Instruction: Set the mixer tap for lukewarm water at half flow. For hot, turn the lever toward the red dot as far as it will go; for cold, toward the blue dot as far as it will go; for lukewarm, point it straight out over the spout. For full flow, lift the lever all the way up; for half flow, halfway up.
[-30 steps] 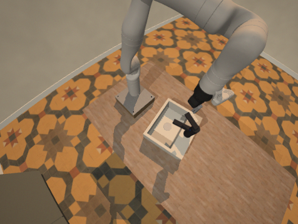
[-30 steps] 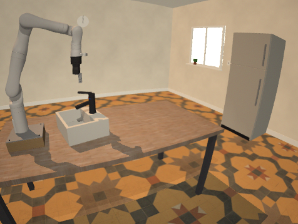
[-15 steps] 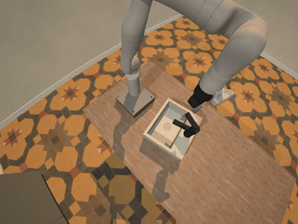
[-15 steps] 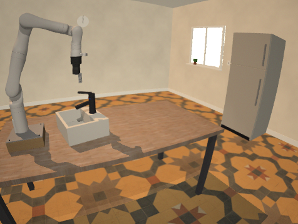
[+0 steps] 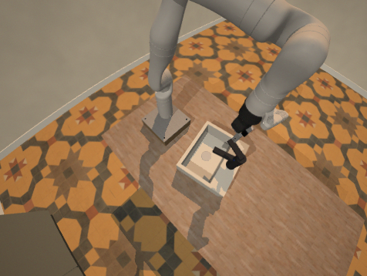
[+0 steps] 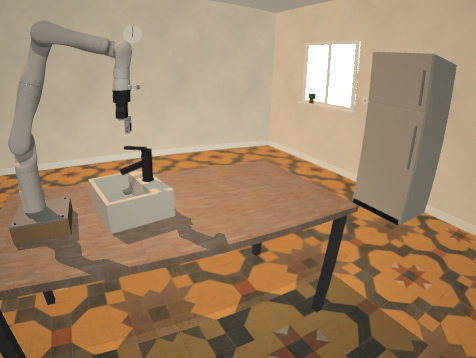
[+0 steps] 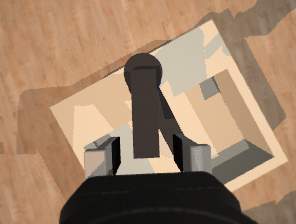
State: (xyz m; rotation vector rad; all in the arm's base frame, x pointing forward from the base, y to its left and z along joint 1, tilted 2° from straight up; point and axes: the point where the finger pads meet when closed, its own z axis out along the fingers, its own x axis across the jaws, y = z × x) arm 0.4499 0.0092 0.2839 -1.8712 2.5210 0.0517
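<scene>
Right now the black lever is 30 mm ahead of my hand, 10 mm to the right of it and 90 mm below it. Round my hand: sink basin: 40 mm behind, 40 mm to the right, 320 mm below; black mixer tap: 50 mm ahead, 20 mm to the right, 140 mm below.
</scene>
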